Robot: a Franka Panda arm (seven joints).
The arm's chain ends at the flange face. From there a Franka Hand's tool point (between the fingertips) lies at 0.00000 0.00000 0.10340 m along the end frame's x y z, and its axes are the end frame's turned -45 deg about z.
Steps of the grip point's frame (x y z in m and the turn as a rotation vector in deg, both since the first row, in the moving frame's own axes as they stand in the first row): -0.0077 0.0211 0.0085 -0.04 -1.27 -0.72; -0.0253 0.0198 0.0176 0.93 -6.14 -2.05; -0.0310 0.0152 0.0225 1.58 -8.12 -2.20; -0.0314 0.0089 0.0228 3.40 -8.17 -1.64; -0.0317 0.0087 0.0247 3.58 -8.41 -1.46; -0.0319 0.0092 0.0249 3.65 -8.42 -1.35
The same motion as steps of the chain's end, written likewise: 0.0110 0.0187 0.0085 -0.93 -0.87 -0.72; 0.0050 0.0251 0.0182 -3.68 -5.00 -2.05; 0.0010 0.0241 0.0236 -4.62 -6.86 -2.20; -0.0013 0.0222 0.0240 -3.37 -8.18 -1.64; -0.0011 0.0222 0.0260 -3.42 -8.48 -1.46; -0.0008 0.0228 0.0262 -3.37 -8.53 -1.35
